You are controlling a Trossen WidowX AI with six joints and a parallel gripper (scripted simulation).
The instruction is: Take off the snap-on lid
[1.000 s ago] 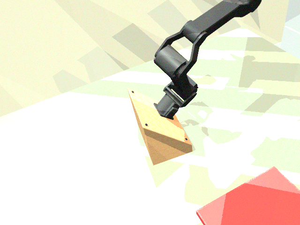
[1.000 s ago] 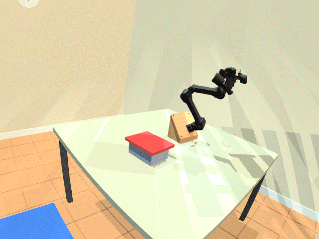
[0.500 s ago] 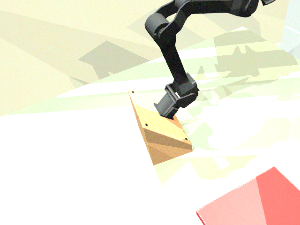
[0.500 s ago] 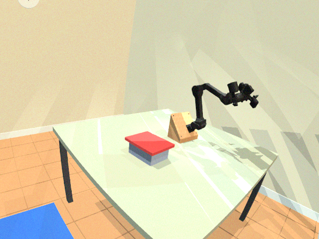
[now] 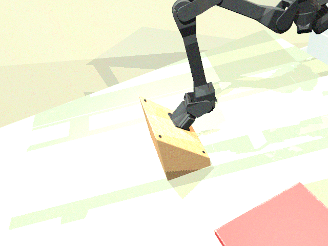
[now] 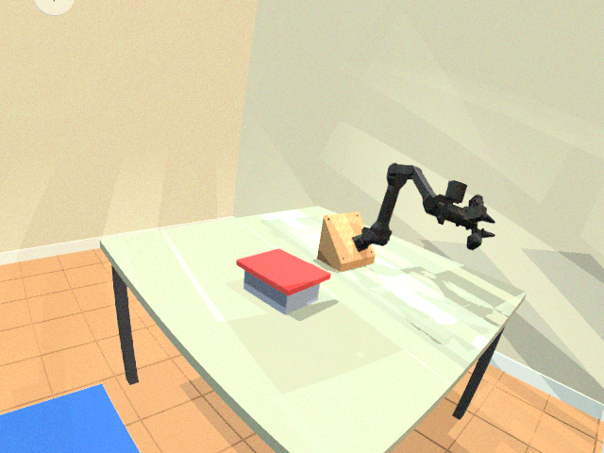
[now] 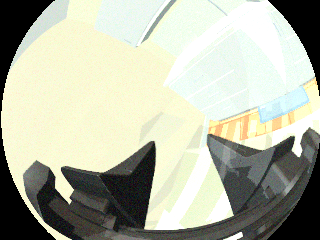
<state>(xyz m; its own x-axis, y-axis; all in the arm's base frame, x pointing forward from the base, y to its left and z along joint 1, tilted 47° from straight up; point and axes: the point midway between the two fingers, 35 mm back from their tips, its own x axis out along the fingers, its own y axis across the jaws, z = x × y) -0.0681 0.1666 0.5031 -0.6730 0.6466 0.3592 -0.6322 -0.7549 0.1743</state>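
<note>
My gripper tip is 53 cm short of the red lid, 45 cm to the left of it and 21 cm above it. Also, from my gripper tip: storage box (53 cm ahead, 45 cm to the right, 26 cm below).
</note>
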